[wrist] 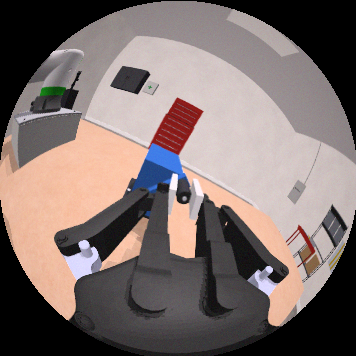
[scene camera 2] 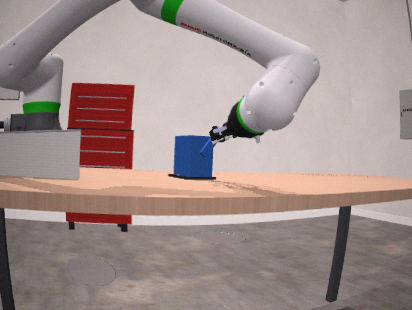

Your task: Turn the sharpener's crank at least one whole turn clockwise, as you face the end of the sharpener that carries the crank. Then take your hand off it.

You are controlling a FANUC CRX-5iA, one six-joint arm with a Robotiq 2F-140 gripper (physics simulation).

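Seen in the pictures: gripper, fingertip midpoint: (wrist: 182,184) (scene camera 2: 217,138); arm's base, link origin: (wrist: 45,110) (scene camera 2: 40,134).
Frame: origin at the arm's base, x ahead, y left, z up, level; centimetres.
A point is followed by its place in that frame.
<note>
The blue box-shaped sharpener (scene camera 2: 188,156) {x 45.6, y -9.5, z -4.6 cm} (wrist: 159,159) {x 48.2, y -8.6, z 1.6 cm} stands upright on its thin black base on the wooden table (scene camera 2: 240,200) {x 34.3, y -52.2, z -11.9 cm} (wrist: 45,200) {x 28.0, y -19.0, z -11.2 cm}. Its crank arm (scene camera 2: 205,146) is blue and slants up and to the right in the scene view, across the upper right of the box. The crank's black round handle (wrist: 183,192) {x 51.8, y -16.9, z 1.7 cm} lies between the two white finger pads in the wrist view. My gripper (scene camera 2: 215,137) {x 52.5, y -13.8, z 1.1 cm} (wrist: 182,184) {x 52.5, y -13.8, z 1.1 cm} is shut on this handle, at the upper right of the sharpener in the scene view. In the scene view the handle is too small to tell from the fingers.
The arm's grey pedestal (scene camera 2: 40,155) {x -1.0, y -16.7, z -5.7 cm} (wrist: 47,137) {x 12.1, y -4.6, z -6.6 cm} stands at the left of the table. A red drawer cabinet (scene camera 2: 101,105) (wrist: 177,125) stands behind the table. The arm reaches in from above and from the right of the sharpener in the scene view.
</note>
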